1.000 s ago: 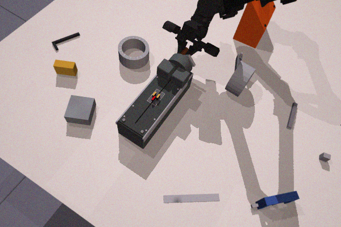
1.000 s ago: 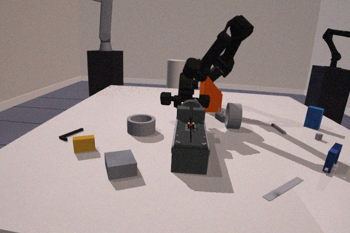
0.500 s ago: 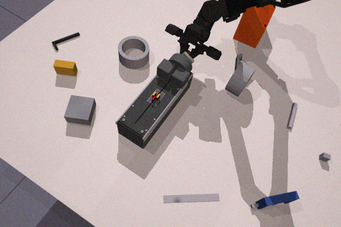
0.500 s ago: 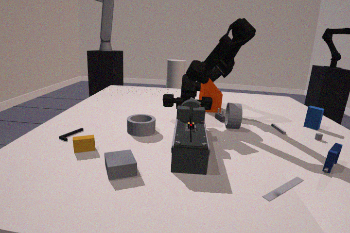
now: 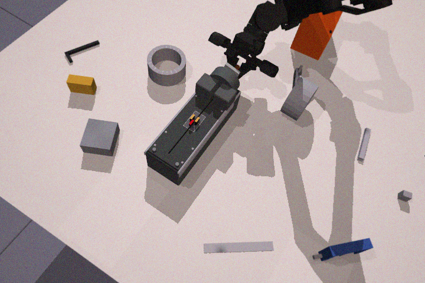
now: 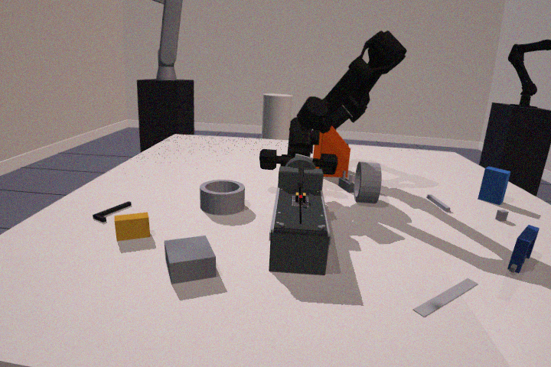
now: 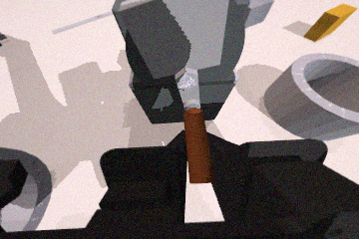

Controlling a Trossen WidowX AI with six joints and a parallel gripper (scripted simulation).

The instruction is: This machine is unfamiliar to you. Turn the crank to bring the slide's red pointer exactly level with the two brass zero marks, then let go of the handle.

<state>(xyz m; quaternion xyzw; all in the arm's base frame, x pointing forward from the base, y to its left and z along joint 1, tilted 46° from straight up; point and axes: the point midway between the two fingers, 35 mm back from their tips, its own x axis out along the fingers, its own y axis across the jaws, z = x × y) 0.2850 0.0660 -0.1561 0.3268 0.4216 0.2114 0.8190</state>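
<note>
Now: the red pointer 18 cm ahead of my gripper tip, 5 cm above it and 2 cm to the left of it. The rest, counted from my gripper tip: grey cube (31 cm ahead, 14 cm to the right, 1 cm below); yellow block (28 cm to the right, 24 cm ahead, 1 cm below); crank handle (3 cm above, 2 cm behind).
</note>
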